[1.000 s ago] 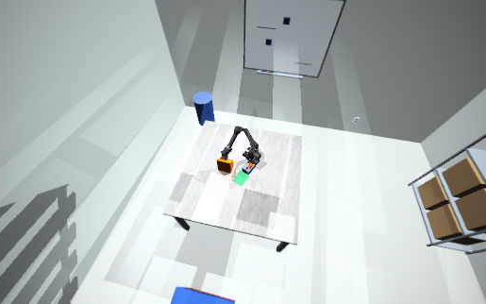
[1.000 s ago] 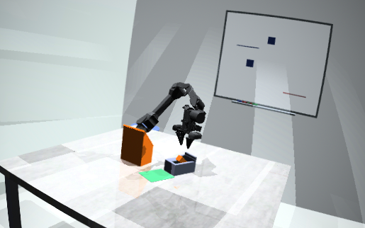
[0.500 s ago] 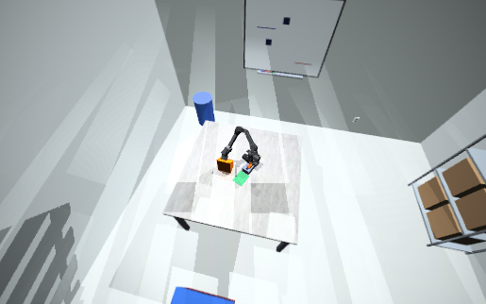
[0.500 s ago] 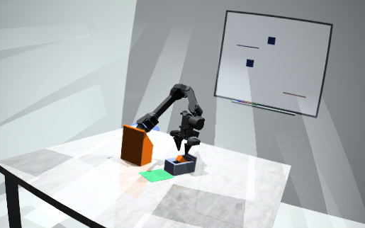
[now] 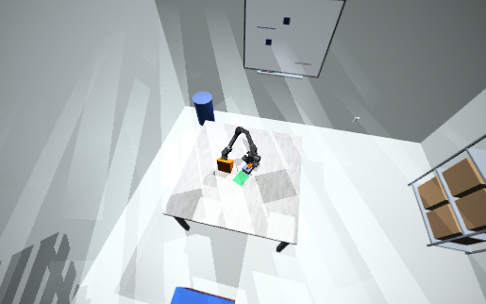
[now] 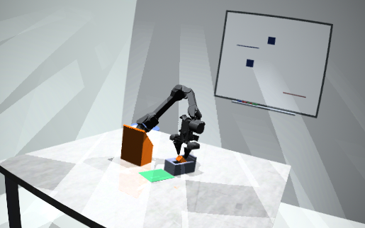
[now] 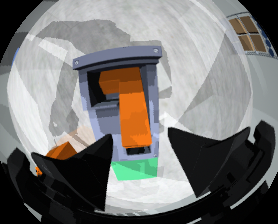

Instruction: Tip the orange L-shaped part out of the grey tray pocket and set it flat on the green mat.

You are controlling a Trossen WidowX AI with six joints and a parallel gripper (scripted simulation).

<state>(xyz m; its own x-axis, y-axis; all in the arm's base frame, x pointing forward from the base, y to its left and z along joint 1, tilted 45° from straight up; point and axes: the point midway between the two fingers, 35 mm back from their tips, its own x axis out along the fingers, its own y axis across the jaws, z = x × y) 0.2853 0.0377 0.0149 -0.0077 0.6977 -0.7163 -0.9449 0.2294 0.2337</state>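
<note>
The orange L-shaped part lies 1 cm behind my gripper tip, 4 cm to the left of it and 5 cm below it. The rest, counted from my gripper tip: tray 1 cm behind, 2 cm to the left, 11 cm below; then green mat 6 cm behind, 13 cm to the right, 11 cm below.
</note>
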